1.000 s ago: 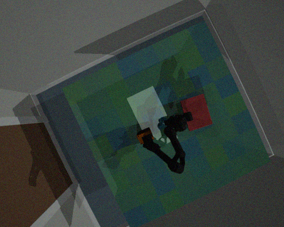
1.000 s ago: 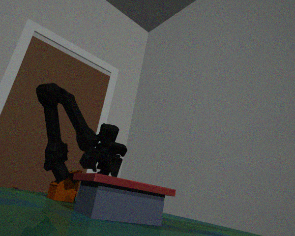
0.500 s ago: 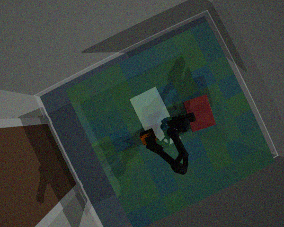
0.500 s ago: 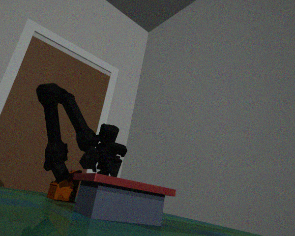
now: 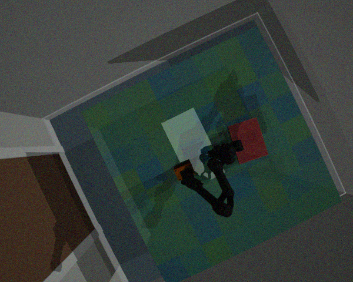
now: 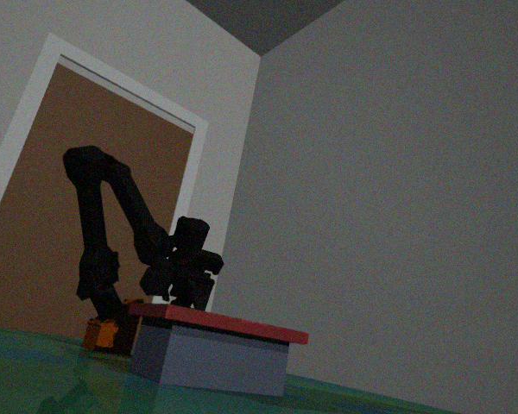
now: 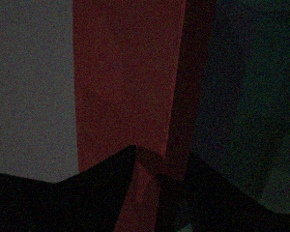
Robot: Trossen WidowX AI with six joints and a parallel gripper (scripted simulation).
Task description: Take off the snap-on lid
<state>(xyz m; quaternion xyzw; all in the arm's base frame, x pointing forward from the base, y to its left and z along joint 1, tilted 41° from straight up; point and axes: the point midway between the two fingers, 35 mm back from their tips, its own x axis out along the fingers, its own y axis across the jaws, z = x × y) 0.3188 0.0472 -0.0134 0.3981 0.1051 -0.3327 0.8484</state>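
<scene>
My gripper tip is now 80 mm short of the red lid, 10 mm to the left of it and 10 mm below it. The rest, counted from my gripper tip: grey storage box: 80 mm ahead, 10 mm to the right, 40 mm below.
</scene>
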